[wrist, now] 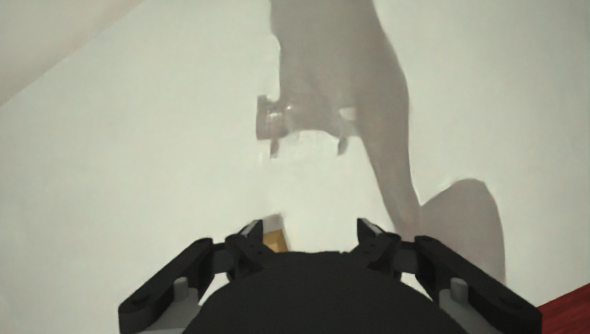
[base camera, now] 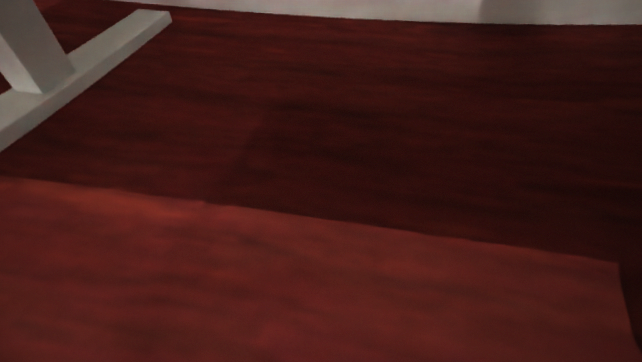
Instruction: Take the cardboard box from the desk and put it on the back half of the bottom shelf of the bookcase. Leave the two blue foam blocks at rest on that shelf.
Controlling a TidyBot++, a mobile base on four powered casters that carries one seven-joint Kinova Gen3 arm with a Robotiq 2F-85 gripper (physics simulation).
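Places are measured from the arm's base along level axes (x ahead, y left, z up), in metres.
Pixels of known places: gripper, between the fingertips: (wrist: pixel 309 229).
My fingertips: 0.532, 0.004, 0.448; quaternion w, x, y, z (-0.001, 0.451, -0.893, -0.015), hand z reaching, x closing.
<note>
Behind a point stands the place of what it marks, as x, y, z.
The cardboard box (wrist: pixel 275 241) {0.520, 0.073, 0.367} shows as a small tan corner near the bottom of the wrist view, just inside the left finger; the gripper's body hides the rest of it. It rests on the white desk top (wrist: pixel 150 165) {0.748, 0.188, 0.324}. My gripper (wrist: pixel 309 229) {0.532, 0.004, 0.448} is open and empty above the desk, with the box's visible corner towards its left finger rather than midway between the fingers. The bookcase and the two blue foam blocks do not show in either view.
Shadows of the arm and gripper fall on the desk top. The red floor (wrist: pixel 570 310) {-1.026, -0.687, -0.396} (base camera: pixel 300 290) {0.291, 0.044, -0.396} shows past the desk's edge at the lower right of the wrist view. In the base camera, a light grey desk foot (base camera: pixel 115 50) stands at the left, and a pale wall (base camera: pixel 350 10) {1.027, -0.026, -0.379} runs behind.
</note>
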